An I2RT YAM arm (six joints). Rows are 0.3 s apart.
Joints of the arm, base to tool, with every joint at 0 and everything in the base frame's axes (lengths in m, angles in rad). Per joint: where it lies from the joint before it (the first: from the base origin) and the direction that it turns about. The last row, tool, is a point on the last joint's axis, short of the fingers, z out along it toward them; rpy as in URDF.
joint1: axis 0 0 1 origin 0 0 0.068
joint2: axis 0 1 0 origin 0.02 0.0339 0.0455
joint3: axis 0 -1 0 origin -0.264 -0.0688 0
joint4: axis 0 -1 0 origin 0.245 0.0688 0.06
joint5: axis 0 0 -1 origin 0.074 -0.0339 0.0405
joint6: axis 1 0 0 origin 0.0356 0 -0.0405
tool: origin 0 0 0 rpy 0 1.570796 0
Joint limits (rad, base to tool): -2.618..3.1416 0..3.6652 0..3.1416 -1.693..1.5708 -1.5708..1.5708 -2.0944..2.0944
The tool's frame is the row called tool.
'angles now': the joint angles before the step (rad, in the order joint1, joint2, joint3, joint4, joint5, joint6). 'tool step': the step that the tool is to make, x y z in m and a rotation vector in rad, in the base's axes. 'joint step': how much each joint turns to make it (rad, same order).
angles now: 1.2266, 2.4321, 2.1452, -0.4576, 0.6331, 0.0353
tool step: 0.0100, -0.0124, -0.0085, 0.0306, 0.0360, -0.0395
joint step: -0.0263, -0.0336, -0.0886, 0.0412, -0.0207, 0.0511
